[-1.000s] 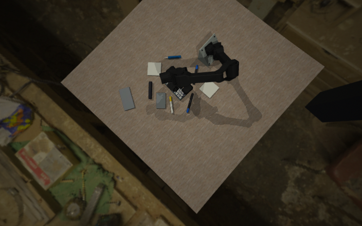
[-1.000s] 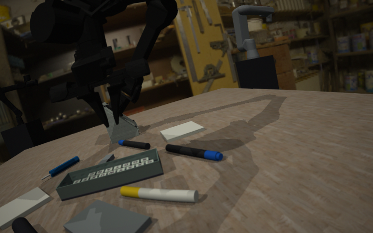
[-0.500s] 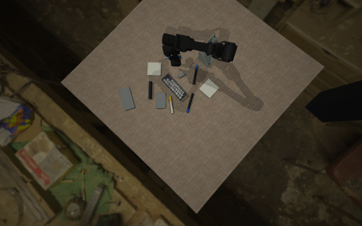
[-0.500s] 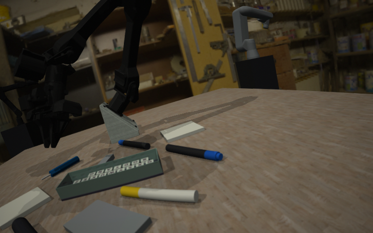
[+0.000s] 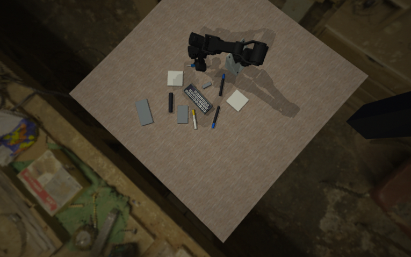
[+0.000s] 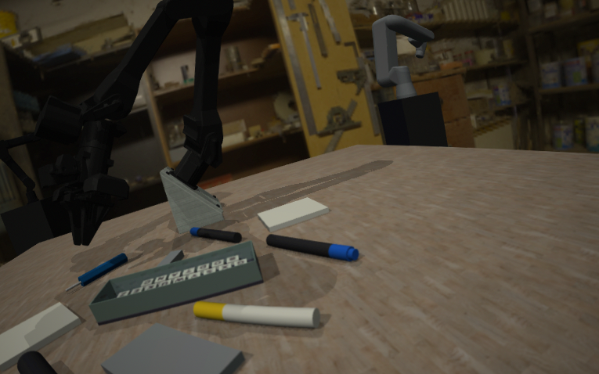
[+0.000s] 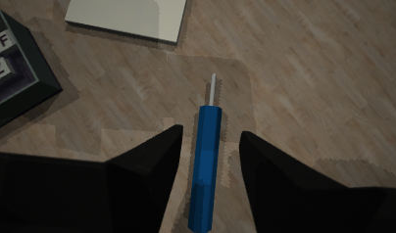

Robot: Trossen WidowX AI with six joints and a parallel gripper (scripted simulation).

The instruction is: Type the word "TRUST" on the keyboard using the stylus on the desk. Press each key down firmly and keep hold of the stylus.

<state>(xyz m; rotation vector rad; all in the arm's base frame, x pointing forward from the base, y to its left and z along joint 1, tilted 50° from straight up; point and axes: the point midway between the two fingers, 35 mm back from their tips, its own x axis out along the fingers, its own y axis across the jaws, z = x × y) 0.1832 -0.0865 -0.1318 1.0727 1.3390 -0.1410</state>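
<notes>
My gripper tip is 1 cm short of the blue stylus, 1 cm to the left of it and 5 cm above it. From my gripper tip the other things lie so: yellow-capped marker 23 cm ahead, 24 cm to the left, 5 cm below.
</notes>
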